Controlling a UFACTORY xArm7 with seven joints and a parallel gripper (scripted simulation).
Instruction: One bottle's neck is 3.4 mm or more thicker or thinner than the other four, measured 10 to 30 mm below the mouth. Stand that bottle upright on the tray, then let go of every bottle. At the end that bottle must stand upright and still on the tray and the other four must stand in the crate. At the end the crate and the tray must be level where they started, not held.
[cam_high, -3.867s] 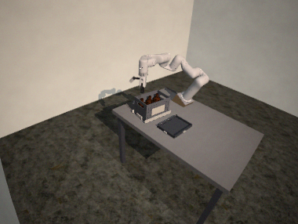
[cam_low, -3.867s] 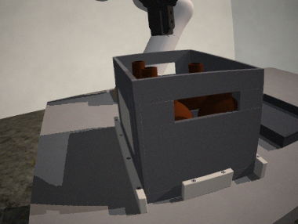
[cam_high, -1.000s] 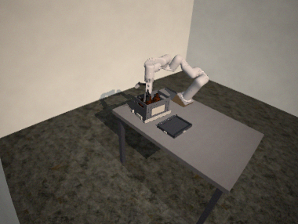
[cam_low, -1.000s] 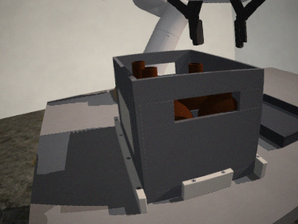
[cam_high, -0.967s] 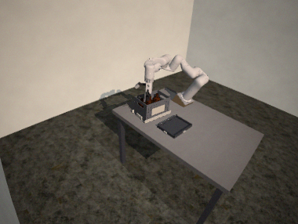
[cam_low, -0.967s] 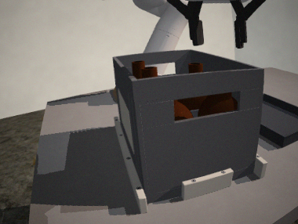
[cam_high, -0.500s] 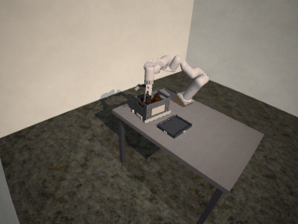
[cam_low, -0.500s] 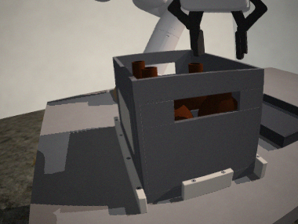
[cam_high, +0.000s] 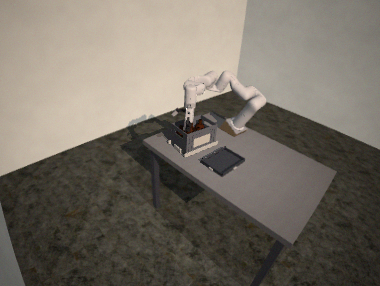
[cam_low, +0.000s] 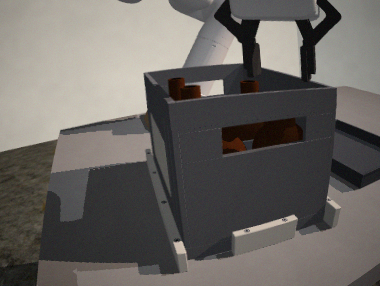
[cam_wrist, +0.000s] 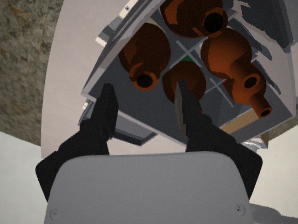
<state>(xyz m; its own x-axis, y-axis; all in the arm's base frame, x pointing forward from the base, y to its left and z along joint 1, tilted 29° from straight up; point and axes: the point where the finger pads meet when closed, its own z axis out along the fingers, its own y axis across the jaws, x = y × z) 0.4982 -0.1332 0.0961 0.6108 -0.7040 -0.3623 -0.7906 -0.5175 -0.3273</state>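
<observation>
Now: hand 90 mm past the dark grey crate, 30 mm to the left of it and 110 mm above it. From my hand the other things lie so: dark flat tray (90 mm behind, 260 mm to the left, 190 mm below); then glass bottle (190 mm behind, 60 mm to the right, 110 mm below).
</observation>
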